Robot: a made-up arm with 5 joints.
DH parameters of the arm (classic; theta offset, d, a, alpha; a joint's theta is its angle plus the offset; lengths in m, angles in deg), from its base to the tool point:
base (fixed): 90 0.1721 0 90
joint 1: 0 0.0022 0.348 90
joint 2: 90 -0.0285 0.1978 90
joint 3: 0 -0.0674 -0.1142 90
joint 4: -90 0.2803 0.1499 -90
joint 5: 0 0.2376 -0.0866 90
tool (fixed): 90 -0.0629 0 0
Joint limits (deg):
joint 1: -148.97..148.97
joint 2: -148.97..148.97
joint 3: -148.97..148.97
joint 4: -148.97..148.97
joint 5: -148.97..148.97
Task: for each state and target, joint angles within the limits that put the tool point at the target. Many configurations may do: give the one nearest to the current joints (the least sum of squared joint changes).
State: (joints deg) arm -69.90 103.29 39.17 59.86 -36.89
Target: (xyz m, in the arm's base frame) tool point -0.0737 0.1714 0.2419
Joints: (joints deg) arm -65.12 115.41 14.01 56.82 -25.91
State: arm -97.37 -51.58 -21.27 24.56 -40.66
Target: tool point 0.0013 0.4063 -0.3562
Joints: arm -73.24 -83.38 -16.25 48.24 -35.52
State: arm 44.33 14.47 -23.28 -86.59 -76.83
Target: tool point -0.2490 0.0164 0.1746
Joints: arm 35.38 16.58 -52.28 -64.29 -127.40
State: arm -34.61 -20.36 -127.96 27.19 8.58
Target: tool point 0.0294 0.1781 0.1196
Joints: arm -24.04 -25.09 -119.00 -6.60 -2.18
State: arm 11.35 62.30 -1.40 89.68 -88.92
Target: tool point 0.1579 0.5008 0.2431
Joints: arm -5.92 48.46 -26.30 126.96 -52.82
